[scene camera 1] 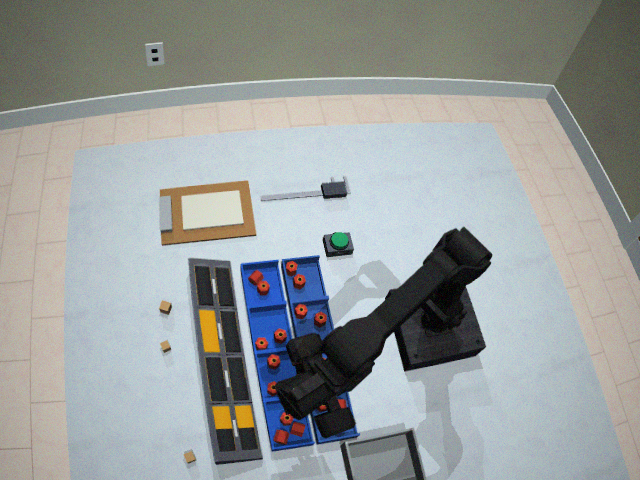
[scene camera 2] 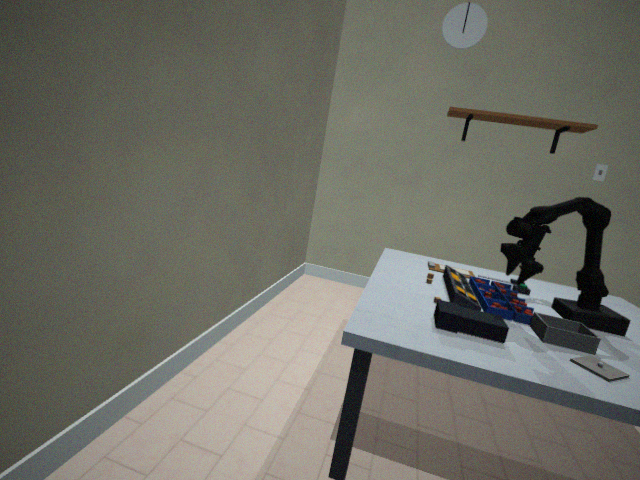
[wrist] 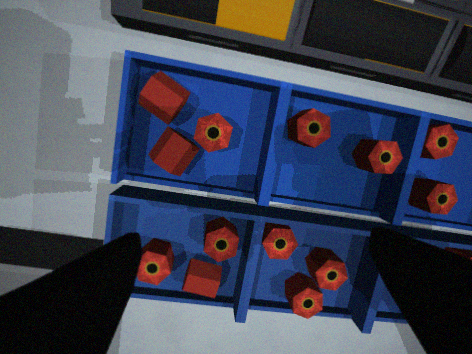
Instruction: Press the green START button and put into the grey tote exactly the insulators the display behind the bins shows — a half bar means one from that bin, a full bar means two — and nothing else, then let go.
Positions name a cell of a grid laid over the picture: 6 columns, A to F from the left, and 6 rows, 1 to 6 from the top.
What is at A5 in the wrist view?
A grey tote.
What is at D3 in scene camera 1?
A grey caliper.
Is the gripper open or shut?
Open.
